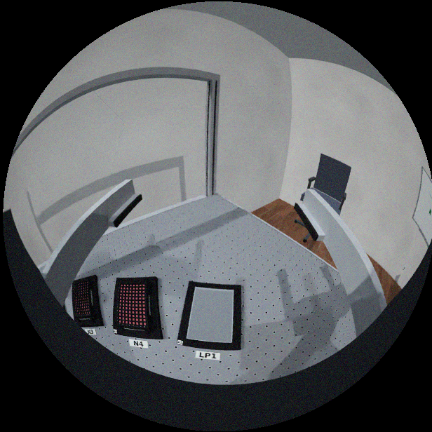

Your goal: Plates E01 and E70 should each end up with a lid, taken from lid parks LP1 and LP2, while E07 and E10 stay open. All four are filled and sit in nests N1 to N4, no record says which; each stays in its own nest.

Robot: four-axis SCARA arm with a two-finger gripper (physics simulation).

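My gripper [216, 189] is open and empty, its two fingers wide apart above the perforated table. Lid park LP1 [237, 320] is a black frame at the lower middle; a plain pale grey panel with a lighter rim, seemingly a lid [211, 315], lies in it. Left of it, a dark plate with red wells [133, 304] sits in nest N4 [157, 320]. Further left, another plate with red wells [82, 299] sits in nest N3 [98, 316], seen at a slant. No plate name is readable. N1, N2 and LP2 do not show.
The perforated table [260, 350] has a back edge along the wall and a right edge above a brown floor [272, 212]. A dark office chair [332, 177] stands beyond that right edge. Shadows fall across the table at the right.
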